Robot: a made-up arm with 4 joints.
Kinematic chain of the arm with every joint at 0, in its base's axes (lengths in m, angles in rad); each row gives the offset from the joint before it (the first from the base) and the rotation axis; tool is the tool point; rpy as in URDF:
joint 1: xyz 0 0.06 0.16 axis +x
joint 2: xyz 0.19 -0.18 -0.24 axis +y
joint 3: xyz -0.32 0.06 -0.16 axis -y
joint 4: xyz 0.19 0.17 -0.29 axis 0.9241 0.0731 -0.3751
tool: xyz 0 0.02 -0.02 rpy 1.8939 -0.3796 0.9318
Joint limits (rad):
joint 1: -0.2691..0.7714
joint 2: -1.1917..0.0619
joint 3: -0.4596..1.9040
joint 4: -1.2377..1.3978
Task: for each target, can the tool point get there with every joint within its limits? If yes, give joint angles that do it. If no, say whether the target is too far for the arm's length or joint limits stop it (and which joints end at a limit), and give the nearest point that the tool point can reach.
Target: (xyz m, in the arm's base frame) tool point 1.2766 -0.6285 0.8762
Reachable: no: too far | nearest point 0.4753 0.0104 -0.1686 | short by 1.464 m
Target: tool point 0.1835 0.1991 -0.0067
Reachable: yes | joints 0.4162 -0.0322 1.5813 -0.4597
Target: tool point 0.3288 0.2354 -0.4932
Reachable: yes | joints 0.1477 -0.5506 0.0540 0.8006
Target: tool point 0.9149 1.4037 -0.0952
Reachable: no: too far | nearest point 0.5674 0.5983 -0.2901 | short by 0.899 m
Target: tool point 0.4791 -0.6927 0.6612
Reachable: no: joint limits stop it (at a limit: joint 1, joint 2, joint 3, joint 4) | nearest point 0.1145 0.0683 0.0413 | short by 1.047 m
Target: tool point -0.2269 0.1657 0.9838
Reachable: no: joint limits stop it (at a limit: joint 1, joint 2, joint 3) | nearest point 0.0748 0.1888 0.1317 | short by 0.904 m
